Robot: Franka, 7 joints.
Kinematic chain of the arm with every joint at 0, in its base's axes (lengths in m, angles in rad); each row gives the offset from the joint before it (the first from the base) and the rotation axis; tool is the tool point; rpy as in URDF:
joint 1: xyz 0 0 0.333 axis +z
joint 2: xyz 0 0 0 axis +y
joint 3: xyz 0 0 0.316 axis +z
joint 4: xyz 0.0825 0 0 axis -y
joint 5: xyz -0.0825 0 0.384 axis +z
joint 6: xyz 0 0 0 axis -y
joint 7: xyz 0.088 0 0 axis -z
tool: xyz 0 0 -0.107 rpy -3.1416 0 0
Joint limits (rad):
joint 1: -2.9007..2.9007
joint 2: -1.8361..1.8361
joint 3: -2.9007..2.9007
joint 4: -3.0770..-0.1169
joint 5: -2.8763..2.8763
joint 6: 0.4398..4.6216
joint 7: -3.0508..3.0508
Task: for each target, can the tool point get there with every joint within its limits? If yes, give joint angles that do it. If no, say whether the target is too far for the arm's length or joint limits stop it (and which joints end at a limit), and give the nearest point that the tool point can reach.
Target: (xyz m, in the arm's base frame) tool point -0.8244 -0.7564 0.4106
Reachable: no: too far | nearest point -0.6306 -0.5786 0.3924 | short by 0.264 m
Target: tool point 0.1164 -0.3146 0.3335
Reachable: yes | joints 0.4902 -0.4827 -1.3809 -2.4360 -0.8289 0.8350 1.9674
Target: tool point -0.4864 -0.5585 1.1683
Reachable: no: too far | nearest point -0.3738 -0.4292 0.9749 | short by 0.258 m
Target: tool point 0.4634 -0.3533 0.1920
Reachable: yes | joints 0.2645 0.8466 -0.8009 -2.0428 -1.7107 1.8570 -2.1169
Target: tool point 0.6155 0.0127 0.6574
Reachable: yes | joints -2.2153 -0.3594 1.8109 -1.5472 -1.3387 3.5422 -1.7368
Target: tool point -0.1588 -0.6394 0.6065
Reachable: yes | joints -1.9227 0.2975 0.1555 -1.2680 -0.1539 1.7282 -0.2045
